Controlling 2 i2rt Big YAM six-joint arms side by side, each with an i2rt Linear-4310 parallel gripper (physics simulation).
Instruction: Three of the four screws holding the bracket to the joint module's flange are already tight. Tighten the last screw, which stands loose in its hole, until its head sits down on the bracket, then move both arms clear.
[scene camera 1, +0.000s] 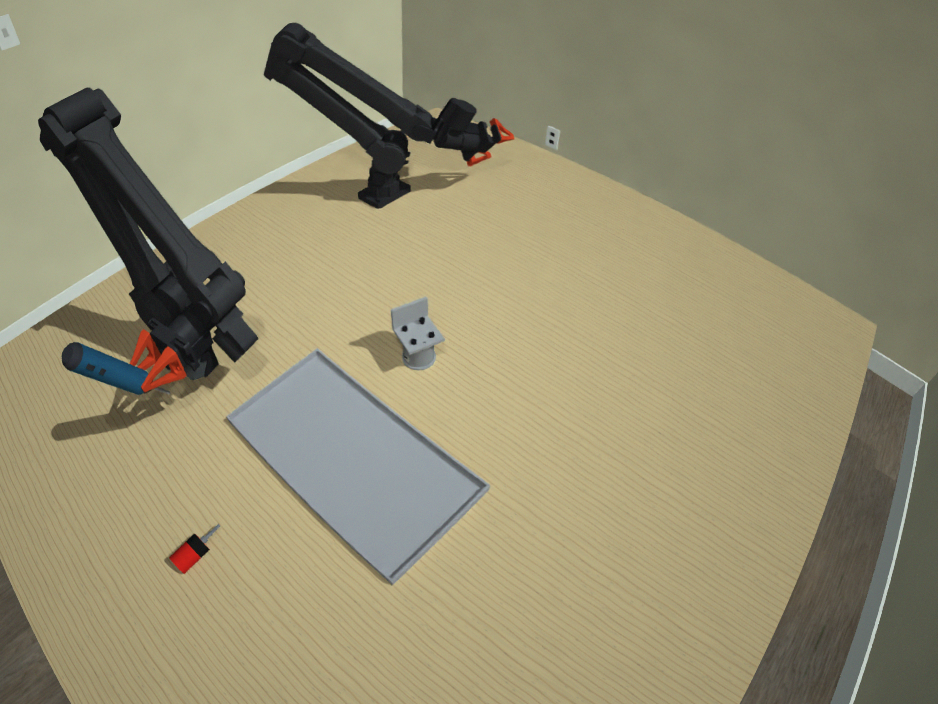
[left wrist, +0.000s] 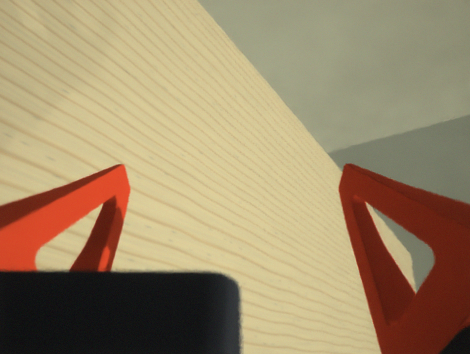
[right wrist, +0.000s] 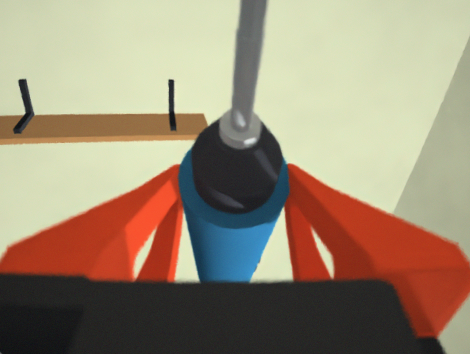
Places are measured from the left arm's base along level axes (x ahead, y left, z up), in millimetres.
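Pixels of known places: left gripper, between the fingertips: (scene camera 1: 501, 146) (left wrist: 234, 176); right gripper, between the fingertips: (scene camera 1: 134, 383) (right wrist: 233, 177); left arm's base, origin of its link: (scene camera 1: 384, 194).
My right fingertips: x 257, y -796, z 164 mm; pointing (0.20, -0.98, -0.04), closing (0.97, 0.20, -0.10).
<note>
For each thing: its middle in the pictures, then the offset to it from my right fingertips. Level surfaces: height alone.
- bracket, middle of its body: (scene camera 1: 417, 326) dz -82, dx +201, dy +449 mm
- round joint module, middle of its body: (scene camera 1: 418, 345) dz -132, dx +201, dy +449 mm
- screw, middle of its body: (scene camera 1: 422, 322) dz -96, dx +190, dy +472 mm
- blue electric screwdriver, middle of its body: (right wrist: 231, 219) (scene camera 1: 123, 375) dz +30, dx +4, dy -9 mm
- grey tray, middle of its body: (scene camera 1: 347, 453) dz -156, dx +261, dy +213 mm
- black screwdriver, middle of its body: (scene camera 1: 198, 545) dz -147, dx +216, dy -75 mm
- table, height of its surface: dz -164 mm
The bracket (scene camera 1: 409, 312), a grey angle piece, sits on the round joint module (scene camera 1: 418, 358) near the middle of the table in scene camera 1. Four black screw heads show on its plate, among them one screw (scene camera 1: 422, 320); which one stands higher is too small to tell. My right gripper (scene camera 1: 153, 376) (right wrist: 233, 177) is shut on a blue electric screwdriver (scene camera 1: 109, 369) (right wrist: 230, 245), at the left of scene camera 1, apart from the bracket. My left gripper (scene camera 1: 494, 143) (left wrist: 234, 176) is open and empty, far behind the bracket at the table's back edge.
A grey tray (scene camera 1: 356, 462) lies in front of the bracket. A red and black screwdriver (scene camera 1: 187, 553) lies on the table (scene camera 1: 590, 454) at the lower left. A wooden rail (right wrist: 100, 128) with black hooks is on the wall in the right wrist view.
</note>
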